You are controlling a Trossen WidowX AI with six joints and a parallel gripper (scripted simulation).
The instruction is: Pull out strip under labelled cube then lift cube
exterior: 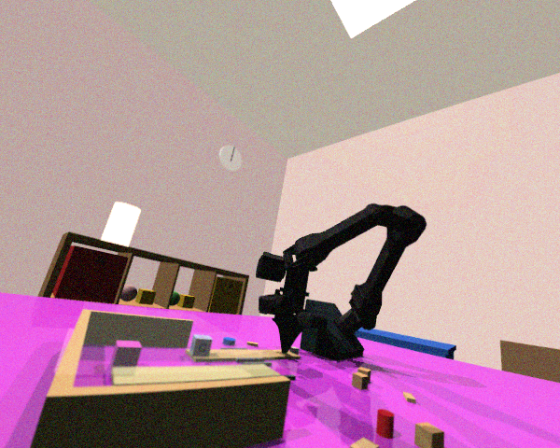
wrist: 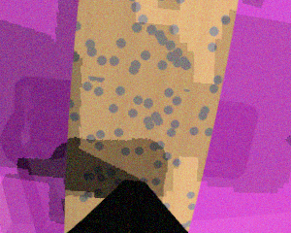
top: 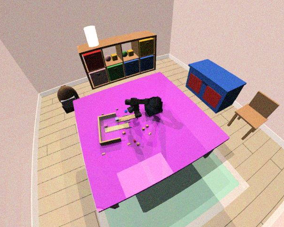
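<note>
The dotted strip lies 90 mm ahead of my gripper tip and 30 mm to the right of it. Also, from my gripper tip: blue disc: 70 mm ahead, 120 mm to the right; labelled cube: 200 mm ahead, 60 mm to the right, 20 mm above; red cylinder: 180 mm ahead, 260 mm to the left, 10 mm above.
</note>
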